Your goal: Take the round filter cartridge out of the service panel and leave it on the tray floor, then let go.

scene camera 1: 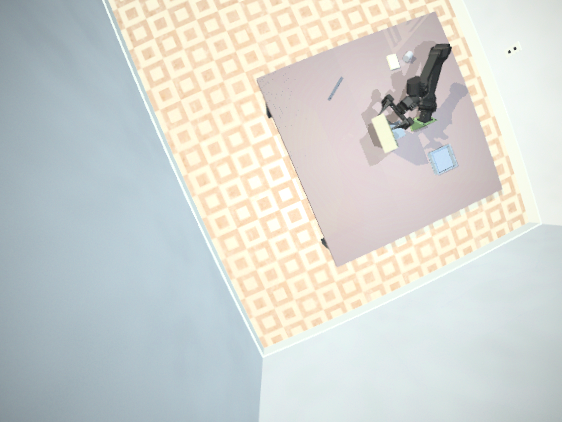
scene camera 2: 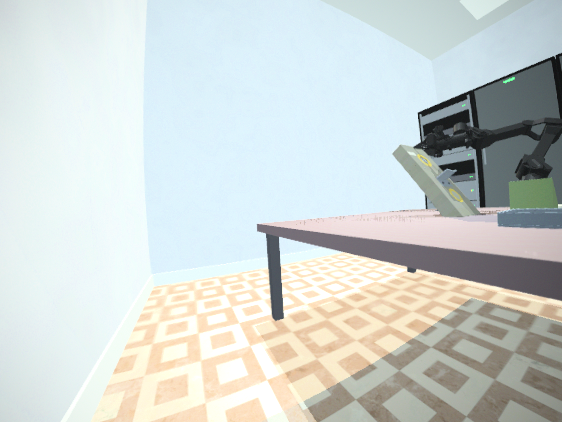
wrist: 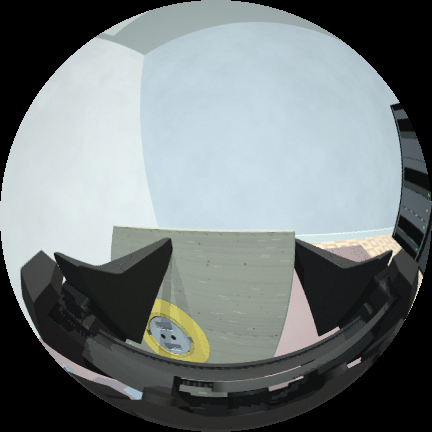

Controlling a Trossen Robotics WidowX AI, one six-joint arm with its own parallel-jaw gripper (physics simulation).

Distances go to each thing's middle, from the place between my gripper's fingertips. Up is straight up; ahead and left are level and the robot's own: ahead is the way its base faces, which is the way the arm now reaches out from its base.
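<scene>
There's a round filter cartridge (wrist: 170,336) here, and my hand is 40 mm past the cartridge, 50 mm to the right of it and 80 mm above it.
</scene>
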